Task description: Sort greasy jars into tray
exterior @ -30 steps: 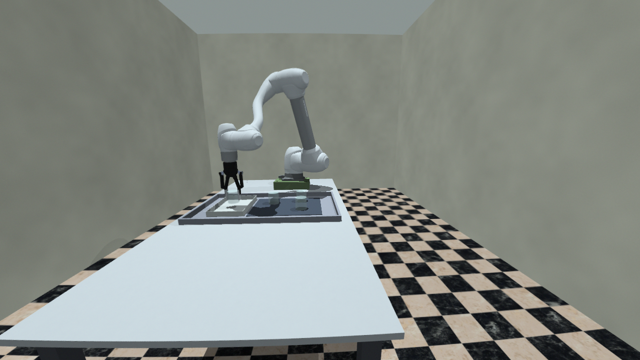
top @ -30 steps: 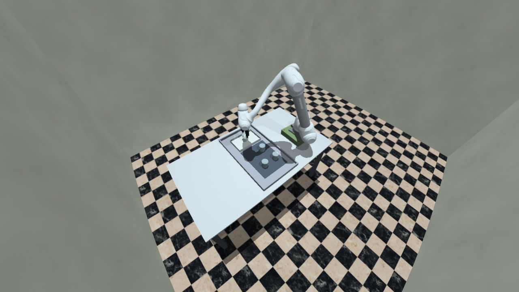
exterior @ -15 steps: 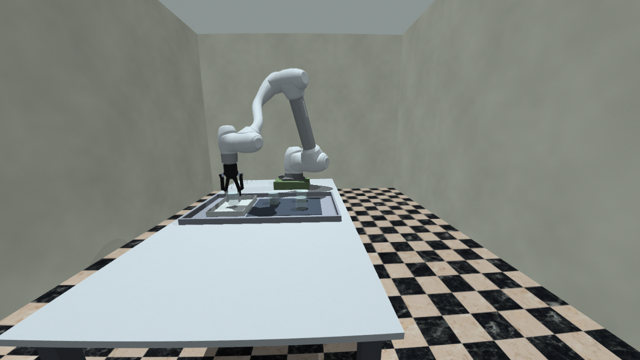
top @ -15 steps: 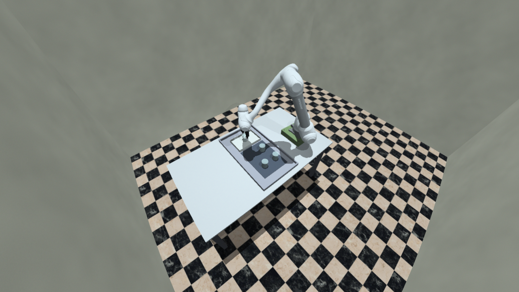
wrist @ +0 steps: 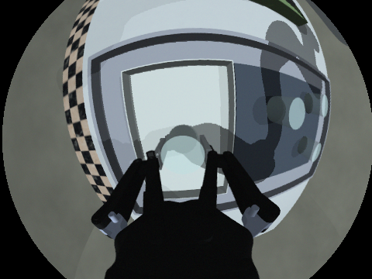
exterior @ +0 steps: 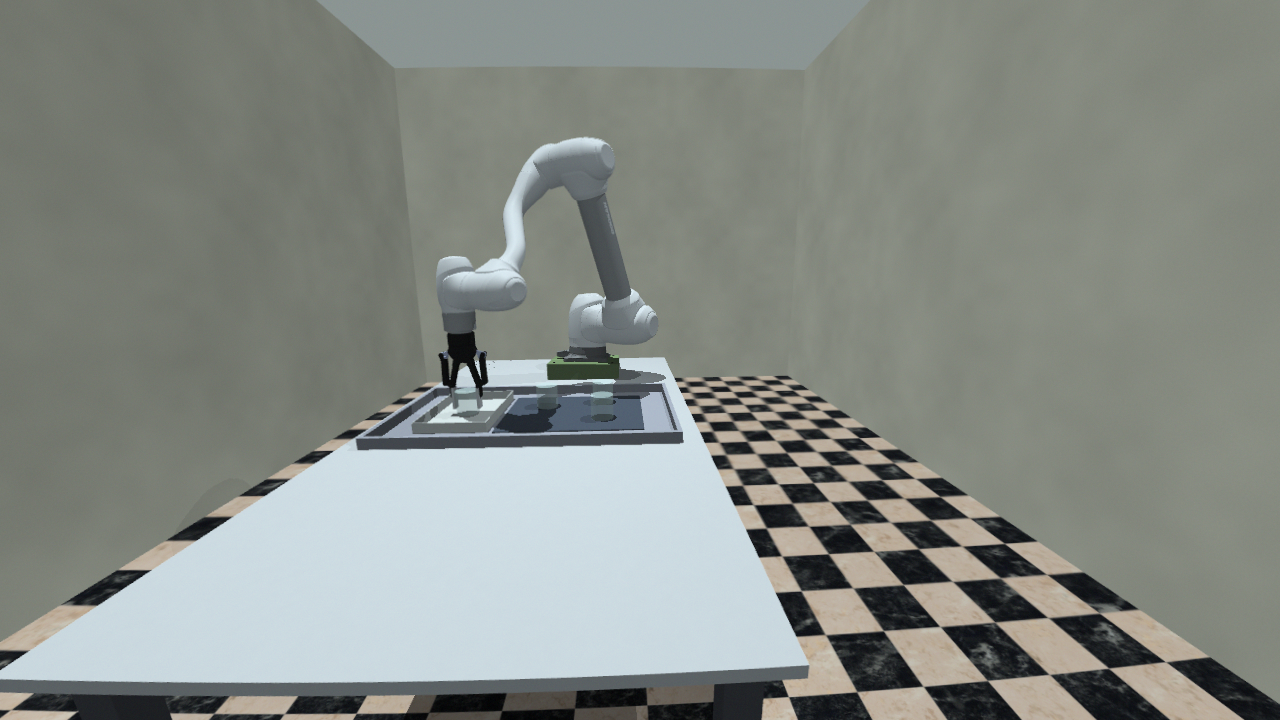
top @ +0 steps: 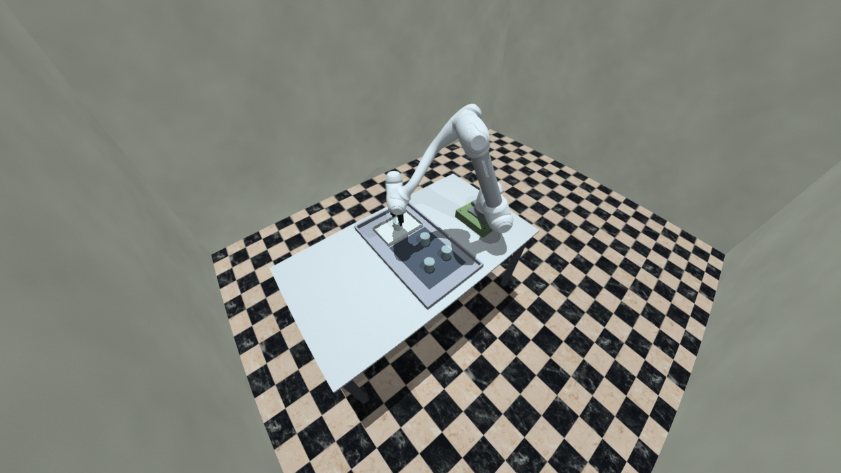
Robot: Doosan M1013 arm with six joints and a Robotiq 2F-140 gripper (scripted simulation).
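The pale tray lies 4 cm below my hand. The rest, counted from my hand: mat (2 cm behind, 32 cm to the left, 5 cm below).
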